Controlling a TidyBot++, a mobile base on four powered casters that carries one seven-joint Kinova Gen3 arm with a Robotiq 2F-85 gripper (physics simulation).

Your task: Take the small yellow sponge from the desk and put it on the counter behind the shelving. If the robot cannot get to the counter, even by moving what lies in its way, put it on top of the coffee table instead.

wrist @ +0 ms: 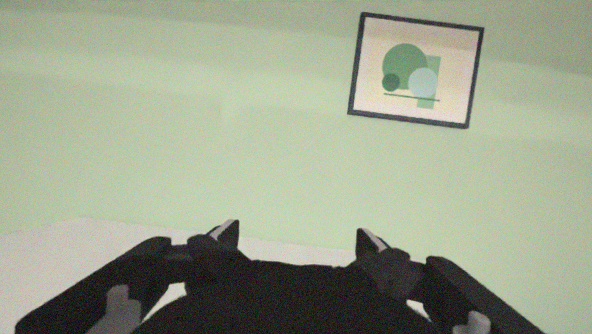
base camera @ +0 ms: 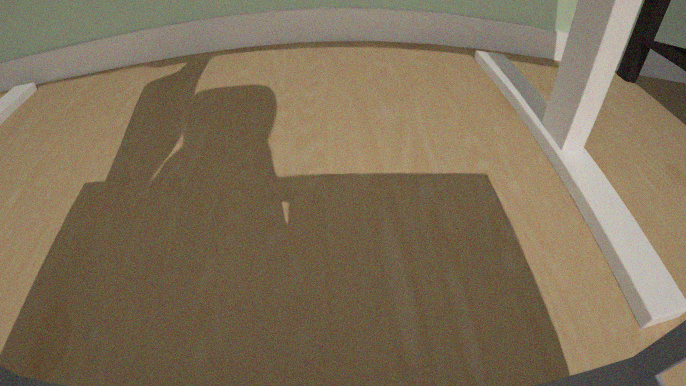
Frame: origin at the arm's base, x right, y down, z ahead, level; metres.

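Where they show: gripper, between the fingertips: (wrist: 297, 236).
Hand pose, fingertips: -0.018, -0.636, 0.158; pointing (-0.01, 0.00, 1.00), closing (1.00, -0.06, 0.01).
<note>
Each offset is from my fingertips to the top centre of the thing, as dx, dy, dz. "pt": to the spot under its first point. Level surfaces: height alone.
My gripper (wrist: 297, 236) is open, with its two black fingers wide apart and nothing seen between the tips. It is over or in front of the white desk top @[dy +0.313] (wrist: 55, 255), which shows behind and to the left of the fingers in the wrist view. The yellow sponge does not show in either view; the black gripper body hides part of the desk top. In the base camera view, a white desk leg @[pt +0.411, +0.908, +0.356] (base camera: 585, 100) stands on a long white foot (base camera: 615, 215) at the right. The counter, the shelving and the coffee table do not show.
A green wall (wrist: 150, 165) with a framed picture (wrist: 415, 120) rises behind the desk. A grey baseboard (base camera: 300, 27) runs along the wall. Another white foot (base camera: 17, 97) shows at the far left. A black furniture leg @[pt +0.947, +0.895, +0.765] (base camera: 642, 42) stands beyond the desk leg at the right.
</note>
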